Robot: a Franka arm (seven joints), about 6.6 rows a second.
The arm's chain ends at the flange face. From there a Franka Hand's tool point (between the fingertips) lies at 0.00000 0.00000 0.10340 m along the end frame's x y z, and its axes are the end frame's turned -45 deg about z.
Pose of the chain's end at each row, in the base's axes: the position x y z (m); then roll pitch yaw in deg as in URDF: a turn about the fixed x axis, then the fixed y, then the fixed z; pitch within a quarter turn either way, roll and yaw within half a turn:
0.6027 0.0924 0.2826 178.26 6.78 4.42
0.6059 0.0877 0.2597 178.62 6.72 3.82
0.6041 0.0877 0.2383 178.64 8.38 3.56
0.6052 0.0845 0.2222 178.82 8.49 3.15
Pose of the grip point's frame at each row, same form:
0.5908 0.0883 0.1800 -176.42 6.02 49.71
0.5940 0.0844 0.1570 -176.21 5.72 49.09
0.5892 0.0843 0.1360 -175.00 6.87 48.96
0.5901 0.0815 0.1200 -174.80 6.82 48.55

